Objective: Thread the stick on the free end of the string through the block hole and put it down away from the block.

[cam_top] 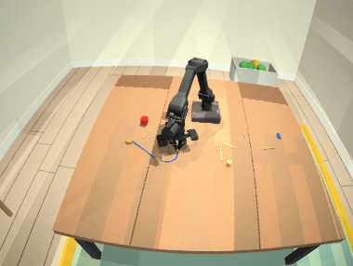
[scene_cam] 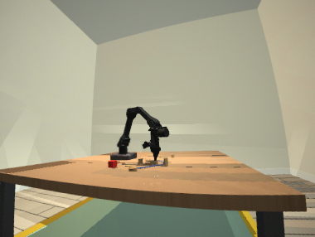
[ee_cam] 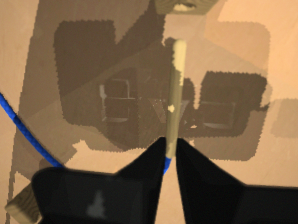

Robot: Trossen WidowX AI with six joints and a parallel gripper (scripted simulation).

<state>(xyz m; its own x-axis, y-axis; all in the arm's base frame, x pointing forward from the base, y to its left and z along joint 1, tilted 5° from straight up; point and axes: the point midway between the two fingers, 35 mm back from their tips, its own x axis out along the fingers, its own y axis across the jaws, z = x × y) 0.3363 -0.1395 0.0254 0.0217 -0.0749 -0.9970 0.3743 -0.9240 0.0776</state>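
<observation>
The wooden block is 90 mm behind my gripper tip, 40 mm to the right of it and 10 mm above it. From my gripper tip the other things lie so: round wooden button (250 mm to the right, 40 mm behind); thin wooden stick (10 mm to the right, 10 mm behind); red cube (200 mm to the right, 190 mm behind, 10 mm above).
</observation>
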